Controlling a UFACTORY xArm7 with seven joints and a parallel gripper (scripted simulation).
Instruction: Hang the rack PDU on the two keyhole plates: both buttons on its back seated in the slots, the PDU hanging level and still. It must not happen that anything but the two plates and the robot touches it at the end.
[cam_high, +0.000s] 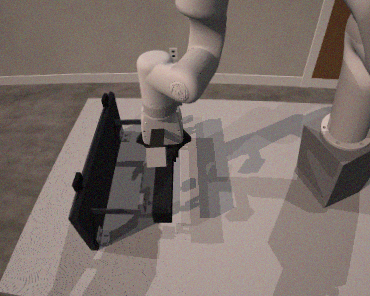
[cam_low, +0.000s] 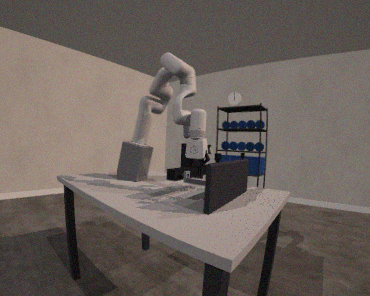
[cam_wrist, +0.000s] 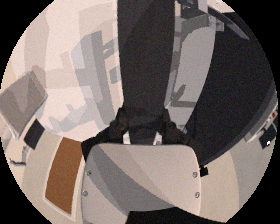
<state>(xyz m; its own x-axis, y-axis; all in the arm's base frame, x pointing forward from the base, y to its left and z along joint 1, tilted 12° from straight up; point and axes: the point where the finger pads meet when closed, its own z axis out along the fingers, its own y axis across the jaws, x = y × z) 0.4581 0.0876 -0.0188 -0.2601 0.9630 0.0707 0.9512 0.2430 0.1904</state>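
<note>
My gripper is now 20 mm short of the rack PDU and 10 mm above it. From my hand the other things lie so: back panel 180 mm ahead, 50 mm to the left, 40 mm below.
</note>
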